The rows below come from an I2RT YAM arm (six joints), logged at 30 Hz.
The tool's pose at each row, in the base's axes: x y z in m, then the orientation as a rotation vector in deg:
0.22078, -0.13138, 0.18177, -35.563, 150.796, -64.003
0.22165, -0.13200, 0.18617, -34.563, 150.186, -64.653
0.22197, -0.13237, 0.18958, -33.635, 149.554, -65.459
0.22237, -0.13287, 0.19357, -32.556, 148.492, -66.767
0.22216, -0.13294, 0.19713, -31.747, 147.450, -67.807
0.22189, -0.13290, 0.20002, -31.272, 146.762, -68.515
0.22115, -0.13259, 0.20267, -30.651, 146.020, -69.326
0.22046, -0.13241, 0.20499, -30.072, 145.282, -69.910
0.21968, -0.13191, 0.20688, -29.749, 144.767, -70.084
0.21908, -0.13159, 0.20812, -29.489, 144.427, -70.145
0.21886, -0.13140, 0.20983, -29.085, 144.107, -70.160
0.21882, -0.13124, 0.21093, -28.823, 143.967, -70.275
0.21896, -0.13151, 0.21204, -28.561, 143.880, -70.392
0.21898, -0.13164, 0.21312, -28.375, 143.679, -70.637
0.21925, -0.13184, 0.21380, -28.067, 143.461, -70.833
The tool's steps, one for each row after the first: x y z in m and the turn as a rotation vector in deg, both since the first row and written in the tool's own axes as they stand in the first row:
-0.00063, -0.00383, -0.00233, 0.727, -0.116, 0.654
-0.00086, -0.00663, -0.00433, 1.540, -0.175, 1.228
-0.00111, -0.00995, -0.00662, 2.829, -0.320, 1.870
-0.00101, -0.01251, -0.00910, 3.939, -0.585, 2.379
-0.00088, -0.01449, -0.01121, 4.679, -0.749, 2.668
-0.00045, -0.01600, -0.01350, 5.516, -0.883, 3.042
0.00000, -0.01737, -0.01545, 6.228, -1.124, 3.436
0.00040, -0.01819, -0.01734, 6.595, -1.415, 3.708
0.00075, -0.01872, -0.01861, 6.814, -1.627, 3.932
0.00080, -0.01977, -0.01999, 7.018, -1.829, 4.263
0.00073, -0.02046, -0.02086, 7.174, -1.852, 4.442
0.00069, -0.02147, -0.02140, 7.306, -1.832, 4.610
0.00070, -0.02234, -0.02206, 7.550, -1.847, 4.717
0.00053, -0.02304, -0.02230, 7.790, -1.885, 4.921

